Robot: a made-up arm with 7 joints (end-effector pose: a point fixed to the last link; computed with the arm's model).
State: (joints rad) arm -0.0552 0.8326 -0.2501 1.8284 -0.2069 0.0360 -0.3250
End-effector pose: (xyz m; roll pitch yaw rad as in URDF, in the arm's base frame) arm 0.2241 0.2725 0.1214 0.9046 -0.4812 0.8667
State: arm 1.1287 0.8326 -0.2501 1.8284 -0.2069 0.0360 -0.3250
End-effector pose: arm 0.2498 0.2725 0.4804 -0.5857 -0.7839 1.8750
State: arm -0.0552 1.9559 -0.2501 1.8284 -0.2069 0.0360 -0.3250
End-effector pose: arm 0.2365 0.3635 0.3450 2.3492 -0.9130 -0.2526
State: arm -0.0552 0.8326 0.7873 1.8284 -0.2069 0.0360 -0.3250
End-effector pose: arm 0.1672 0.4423 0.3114 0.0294 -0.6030 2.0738
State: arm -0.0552 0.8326 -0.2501 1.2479 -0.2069 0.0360 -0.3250
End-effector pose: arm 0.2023 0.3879 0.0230 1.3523 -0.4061 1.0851
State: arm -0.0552 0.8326 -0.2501 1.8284 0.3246 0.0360 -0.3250
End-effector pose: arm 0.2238 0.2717 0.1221 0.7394 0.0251 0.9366
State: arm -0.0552 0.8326 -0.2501 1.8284 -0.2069 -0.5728 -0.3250
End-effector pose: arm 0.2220 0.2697 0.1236 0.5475 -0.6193 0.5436
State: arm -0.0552 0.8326 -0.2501 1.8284 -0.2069 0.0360 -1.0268
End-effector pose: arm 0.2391 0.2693 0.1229 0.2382 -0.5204 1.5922
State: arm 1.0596 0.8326 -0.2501 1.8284 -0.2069 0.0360 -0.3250
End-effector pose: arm 0.2602 0.2725 0.4607 -0.4907 -0.8024 1.8073
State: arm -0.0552 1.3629 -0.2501 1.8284 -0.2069 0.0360 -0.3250
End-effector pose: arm 0.2292 0.3475 0.2135 1.4186 -0.8277 0.5147
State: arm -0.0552 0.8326 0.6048 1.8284 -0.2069 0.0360 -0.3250
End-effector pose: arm 0.1961 0.4173 0.2824 0.1863 -0.6488 1.8589
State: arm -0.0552 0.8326 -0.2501 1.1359 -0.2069 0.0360 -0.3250
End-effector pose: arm 0.1887 0.4100 0.0080 1.4390 -0.4021 1.1296
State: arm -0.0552 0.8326 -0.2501 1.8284 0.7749 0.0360 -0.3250
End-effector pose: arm 0.2238 0.2713 0.1230 0.6129 0.4578 0.9318
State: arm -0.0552 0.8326 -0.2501 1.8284 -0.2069 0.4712 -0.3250
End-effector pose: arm 0.2241 0.2750 0.1198 1.1702 -0.4481 1.1113
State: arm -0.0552 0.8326 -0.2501 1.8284 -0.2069 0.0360 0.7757
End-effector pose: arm 0.2106 0.2857 0.1351 1.5300 0.1916 0.1190
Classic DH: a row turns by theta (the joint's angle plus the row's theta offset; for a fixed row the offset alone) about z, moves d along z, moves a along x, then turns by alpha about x. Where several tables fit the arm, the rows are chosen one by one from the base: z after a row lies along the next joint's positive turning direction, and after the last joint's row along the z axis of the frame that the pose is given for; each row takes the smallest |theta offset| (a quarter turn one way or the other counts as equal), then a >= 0, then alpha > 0; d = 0 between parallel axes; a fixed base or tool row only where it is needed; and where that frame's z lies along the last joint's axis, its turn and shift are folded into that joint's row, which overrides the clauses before.
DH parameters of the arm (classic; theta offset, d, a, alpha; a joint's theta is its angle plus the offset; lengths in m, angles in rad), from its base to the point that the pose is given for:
base (fixed): 0 0.32 -0.03 1.5708
joint 1: 1.5708 -0.14 0 1.5708
joint 2: -1.5708 0.01 0.02 -1.5708
joint 3: -1.5708 -0.27 0 1.5708
joint 4: 0 0 -0.02 -1.5708
joint 5: 0 -0.26 0 -1.5708
joint 6: 1.5708 0.02 0.01 -1.5708
joint 7: -1.5635 -0.0127 -0.0201 -2.4824
tool (fixed): -0.7579 -0.0161 0 0

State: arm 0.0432 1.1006 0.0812 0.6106 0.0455 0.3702 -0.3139
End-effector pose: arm 0.1226 0.5995 0.1250 1.4378 -0.5317 2.1309
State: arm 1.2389 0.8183 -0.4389 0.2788 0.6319 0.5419 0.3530
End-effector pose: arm 0.3227 0.5223 0.2601 0.9896 0.8349 1.5406
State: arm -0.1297 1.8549 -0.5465 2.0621 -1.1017 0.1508 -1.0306
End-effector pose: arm 0.1922 0.3201 0.2273 2.9375 -0.9520 -1.6793
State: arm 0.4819 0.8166 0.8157 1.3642 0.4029 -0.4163 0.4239
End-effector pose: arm 0.1661 0.5292 0.3190 -0.2230 -0.4658 1.4553
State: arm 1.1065 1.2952 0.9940 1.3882 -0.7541 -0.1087 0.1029
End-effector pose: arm -0.0811 0.5259 0.5085 -0.3830 -0.2217 2.9425
